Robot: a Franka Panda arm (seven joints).
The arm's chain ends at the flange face. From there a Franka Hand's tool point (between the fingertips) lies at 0.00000 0.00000 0.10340 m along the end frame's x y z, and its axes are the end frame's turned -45 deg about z.
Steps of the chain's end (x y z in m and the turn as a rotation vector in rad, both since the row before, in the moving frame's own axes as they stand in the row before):
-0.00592 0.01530 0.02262 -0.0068 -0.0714 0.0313
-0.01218 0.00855 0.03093 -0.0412 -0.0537 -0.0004
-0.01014 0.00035 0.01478 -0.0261 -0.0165 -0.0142
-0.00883 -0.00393 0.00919 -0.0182 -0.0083 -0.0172
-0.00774 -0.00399 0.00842 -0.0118 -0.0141 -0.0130
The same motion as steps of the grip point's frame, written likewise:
-0.02064 0.00182 0.02235 0.0457 -0.0553 0.0313
-0.02159 -0.00348 0.03069 0.0088 -0.0671 -0.0004
-0.01053 -0.00620 0.01473 -0.0068 -0.0301 -0.0142
-0.00540 -0.00828 0.00917 -0.0070 -0.0187 -0.0172
-0.00455 -0.00845 0.00840 0.0016 -0.0183 -0.0130

